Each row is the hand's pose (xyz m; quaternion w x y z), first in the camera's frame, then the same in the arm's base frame.
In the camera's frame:
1: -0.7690 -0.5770 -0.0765 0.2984 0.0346 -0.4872 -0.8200
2: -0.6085 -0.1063 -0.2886 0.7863 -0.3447 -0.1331 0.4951
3: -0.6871 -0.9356 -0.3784 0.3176 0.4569 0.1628 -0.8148
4: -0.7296 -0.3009 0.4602 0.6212 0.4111 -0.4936 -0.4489
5: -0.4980 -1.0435 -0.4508 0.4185 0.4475 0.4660 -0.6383
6: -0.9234 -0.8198 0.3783 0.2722 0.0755 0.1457 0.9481
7: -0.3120 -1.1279 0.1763 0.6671 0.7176 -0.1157 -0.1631
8: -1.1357 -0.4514 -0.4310 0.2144 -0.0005 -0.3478 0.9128
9: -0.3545 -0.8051 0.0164 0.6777 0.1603 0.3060 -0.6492
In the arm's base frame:
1: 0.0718 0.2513 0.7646 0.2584 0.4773 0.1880 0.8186
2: 0.4872 0.2162 0.4203 0.9404 -0.1181 0.2824 -0.1482
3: -0.3367 0.3211 0.5307 0.4434 -0.2606 0.0426 0.8565
4: 0.4280 -0.0381 1.1586 0.1752 -0.1057 -0.4185 -0.8848
5: -0.4697 0.1889 0.3985 0.3242 -0.5182 -0.1712 0.7727
6: -0.0803 0.1667 1.2739 0.7983 0.4075 0.0043 0.4435
7: -0.4649 -0.2757 0.8666 0.2807 0.4352 -0.3996 -0.7564
8: 0.1666 0.7442 0.6095 0.8607 -0.0013 -0.2829 0.4232
9: -0.1703 -0.1589 0.6902 0.0884 -0.2410 -0.3266 0.9096

